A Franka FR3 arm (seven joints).
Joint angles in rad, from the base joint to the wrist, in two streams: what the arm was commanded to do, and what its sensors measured. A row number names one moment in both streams.
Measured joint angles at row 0:
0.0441 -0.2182 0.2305 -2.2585 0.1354 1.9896 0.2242
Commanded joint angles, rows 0 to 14:
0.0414 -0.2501 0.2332 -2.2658 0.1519 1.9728 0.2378
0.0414 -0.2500 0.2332 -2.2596 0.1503 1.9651 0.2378
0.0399 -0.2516 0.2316 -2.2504 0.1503 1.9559 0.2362
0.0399 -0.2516 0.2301 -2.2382 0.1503 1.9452 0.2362
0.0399 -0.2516 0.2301 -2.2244 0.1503 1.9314 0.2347
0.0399 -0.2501 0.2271 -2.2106 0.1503 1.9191 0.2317
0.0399 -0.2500 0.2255 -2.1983 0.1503 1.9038 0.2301
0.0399 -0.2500 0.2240 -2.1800 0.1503 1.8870 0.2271
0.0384 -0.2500 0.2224 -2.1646 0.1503 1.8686 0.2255
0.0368 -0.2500 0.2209 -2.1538 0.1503 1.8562 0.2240
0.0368 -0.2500 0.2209 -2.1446 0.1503 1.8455 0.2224
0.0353 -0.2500 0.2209 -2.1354 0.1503 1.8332 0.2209
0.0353 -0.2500 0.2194 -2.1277 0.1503 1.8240 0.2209
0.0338 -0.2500 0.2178 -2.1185 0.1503 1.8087 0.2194
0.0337 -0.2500 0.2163 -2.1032 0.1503 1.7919 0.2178
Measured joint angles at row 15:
0.0432 -0.2449 0.2179 -2.1425 0.1355 1.8480 0.2243
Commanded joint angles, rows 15 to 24:
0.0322 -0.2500 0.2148 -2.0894 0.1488 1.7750 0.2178
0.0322 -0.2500 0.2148 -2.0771 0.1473 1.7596 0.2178
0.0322 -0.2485 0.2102 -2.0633 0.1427 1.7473 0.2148
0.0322 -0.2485 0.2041 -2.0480 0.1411 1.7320 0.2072
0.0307 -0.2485 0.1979 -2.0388 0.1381 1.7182 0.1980
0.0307 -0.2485 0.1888 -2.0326 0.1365 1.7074 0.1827
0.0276 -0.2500 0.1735 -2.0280 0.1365 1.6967 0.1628
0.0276 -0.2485 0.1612 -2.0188 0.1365 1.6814 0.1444
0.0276 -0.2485 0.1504 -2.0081 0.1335 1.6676 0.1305
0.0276 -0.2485 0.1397 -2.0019 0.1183 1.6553 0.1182
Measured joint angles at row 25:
0.0408 -0.2479 0.1634 -2.0377 0.1339 1.7109 0.1711
